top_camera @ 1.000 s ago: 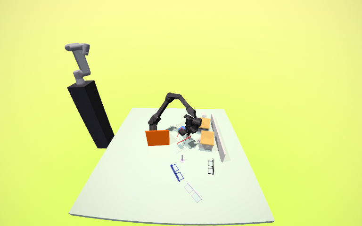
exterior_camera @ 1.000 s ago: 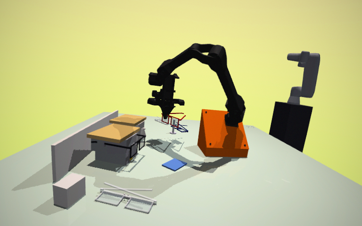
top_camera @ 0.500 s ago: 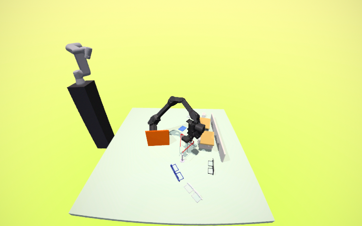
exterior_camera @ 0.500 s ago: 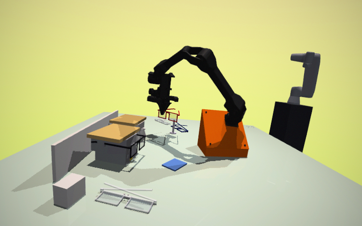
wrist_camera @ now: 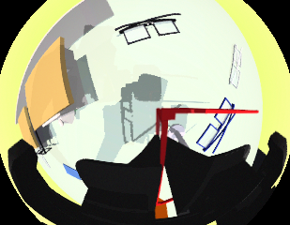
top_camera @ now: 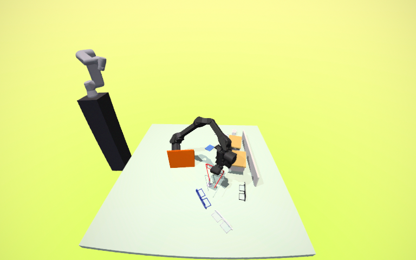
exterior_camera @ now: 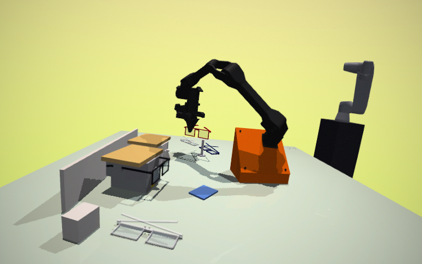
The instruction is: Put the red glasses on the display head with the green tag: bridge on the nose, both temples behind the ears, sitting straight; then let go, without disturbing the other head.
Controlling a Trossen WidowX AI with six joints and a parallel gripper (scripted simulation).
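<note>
Now: the small post 10 cm below my gripper tip, 7 cm behind it and 2 cm to the right of it. Round my gripper tip: blue pad 40 cm to the left, 12 cm below, 5 cm behind.
</note>
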